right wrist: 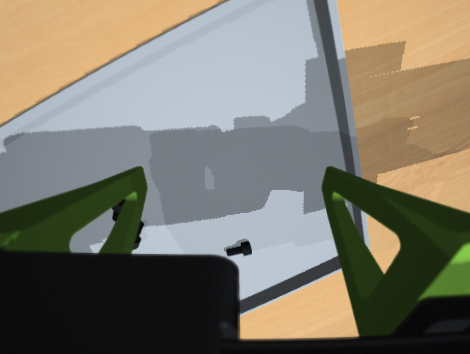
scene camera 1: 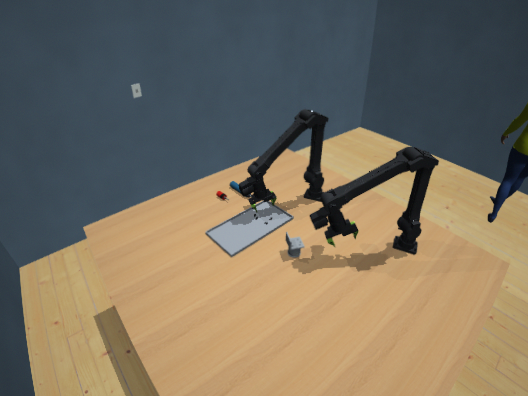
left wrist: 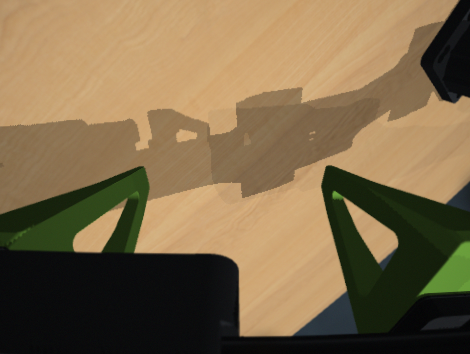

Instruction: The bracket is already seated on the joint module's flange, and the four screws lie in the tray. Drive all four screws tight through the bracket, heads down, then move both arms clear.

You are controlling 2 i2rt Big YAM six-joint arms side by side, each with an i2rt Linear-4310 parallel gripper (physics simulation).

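The grey bracket sits on the small joint module on the table, right of the tray. Its holes are too small to read. Black screws lie in the tray: one screw is on its side near the tray's corner, and two dark screws are partly hidden behind a finger. My right gripper is open above the tray, with no screw between its fingertips. My left gripper is open and empty above the table, to the right of the bracket.
A red-handled tool and a blue cylindrical object lie behind the tray, near the right arm. A black part reaches into the left wrist view at the upper right. A person stands on the floor beyond the table.
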